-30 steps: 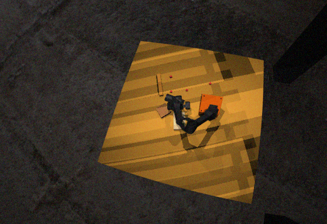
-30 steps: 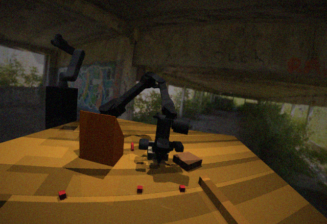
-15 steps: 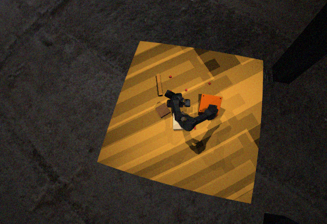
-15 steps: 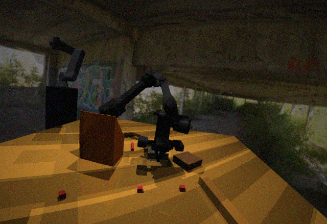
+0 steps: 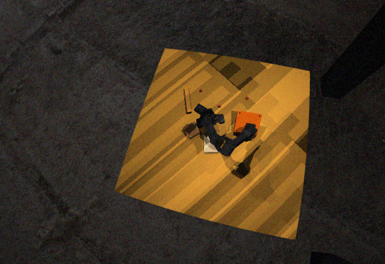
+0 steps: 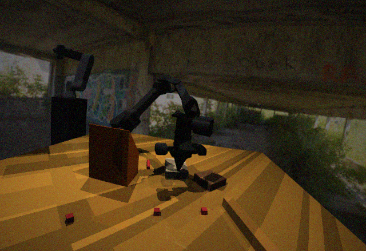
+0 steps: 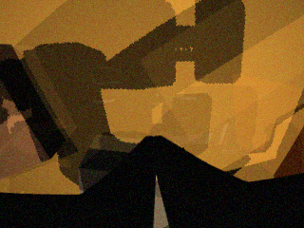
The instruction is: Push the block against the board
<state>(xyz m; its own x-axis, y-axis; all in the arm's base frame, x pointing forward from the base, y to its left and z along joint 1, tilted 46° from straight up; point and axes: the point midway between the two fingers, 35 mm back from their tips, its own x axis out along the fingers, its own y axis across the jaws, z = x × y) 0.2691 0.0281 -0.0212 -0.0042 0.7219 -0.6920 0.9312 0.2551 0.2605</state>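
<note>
The red peg lies 15 cm behind my gripper tip, 12 cm to the left of it and 6 cm below it. Round my gripper tip: flat brown square block 13 cm ahead, 5 cm to the left, 5 cm below.
</note>
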